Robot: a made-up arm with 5 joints. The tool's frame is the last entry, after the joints. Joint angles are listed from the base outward. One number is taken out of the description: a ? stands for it. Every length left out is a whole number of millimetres.
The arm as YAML. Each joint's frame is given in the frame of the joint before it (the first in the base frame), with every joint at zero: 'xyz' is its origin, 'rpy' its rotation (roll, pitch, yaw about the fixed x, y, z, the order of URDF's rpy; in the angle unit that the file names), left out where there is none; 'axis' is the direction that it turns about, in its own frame. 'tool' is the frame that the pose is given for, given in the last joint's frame.
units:
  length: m
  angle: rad
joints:
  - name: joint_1
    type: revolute
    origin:
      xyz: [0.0, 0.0, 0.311]
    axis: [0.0, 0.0, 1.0]
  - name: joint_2
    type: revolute
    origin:
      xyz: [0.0, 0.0, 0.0]
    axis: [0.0, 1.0, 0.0]
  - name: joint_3
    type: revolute
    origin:
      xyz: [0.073, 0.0, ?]
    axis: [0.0, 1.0, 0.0]
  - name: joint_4
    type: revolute
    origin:
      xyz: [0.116, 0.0, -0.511]
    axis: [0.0, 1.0, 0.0]
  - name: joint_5
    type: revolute
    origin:
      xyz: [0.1, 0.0, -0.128]
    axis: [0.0, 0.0, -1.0]
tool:
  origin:
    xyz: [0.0, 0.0, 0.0]
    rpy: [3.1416, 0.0, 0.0]
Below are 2 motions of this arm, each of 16 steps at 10 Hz.
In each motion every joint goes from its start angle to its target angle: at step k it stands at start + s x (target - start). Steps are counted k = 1, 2, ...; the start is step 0. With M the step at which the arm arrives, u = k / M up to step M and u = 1 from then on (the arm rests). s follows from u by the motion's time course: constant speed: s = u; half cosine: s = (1 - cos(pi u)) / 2; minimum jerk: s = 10 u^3 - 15 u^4 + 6 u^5.
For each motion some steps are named. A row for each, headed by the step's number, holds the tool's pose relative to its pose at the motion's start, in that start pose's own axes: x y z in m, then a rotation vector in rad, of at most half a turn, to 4 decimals.
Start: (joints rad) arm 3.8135 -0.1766 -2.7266 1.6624 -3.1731
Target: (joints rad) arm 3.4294 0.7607 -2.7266 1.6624 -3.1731
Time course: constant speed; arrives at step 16
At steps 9, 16:
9: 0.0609 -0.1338 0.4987 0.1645 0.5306 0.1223
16: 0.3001 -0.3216 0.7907 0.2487 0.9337 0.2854

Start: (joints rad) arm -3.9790 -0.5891 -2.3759 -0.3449 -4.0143
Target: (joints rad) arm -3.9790 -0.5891 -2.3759 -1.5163 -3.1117
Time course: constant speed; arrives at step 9
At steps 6, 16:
6: -0.0393 -0.0468 -0.1075 0.4288 -0.6663 0.5705
16: -0.0365 -0.0435 -0.1704 0.4942 -1.1024 0.7943

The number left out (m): 0.391
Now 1 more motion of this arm.
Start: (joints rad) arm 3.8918 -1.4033 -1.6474 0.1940 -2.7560
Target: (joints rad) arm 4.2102 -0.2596 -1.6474 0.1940 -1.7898
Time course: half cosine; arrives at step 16
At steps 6, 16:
6: 0.2373 -0.1167 0.2064 0.1427 0.3278 0.3835
16: 0.9579 -0.2108 0.2668 0.7401 0.9774 1.0693

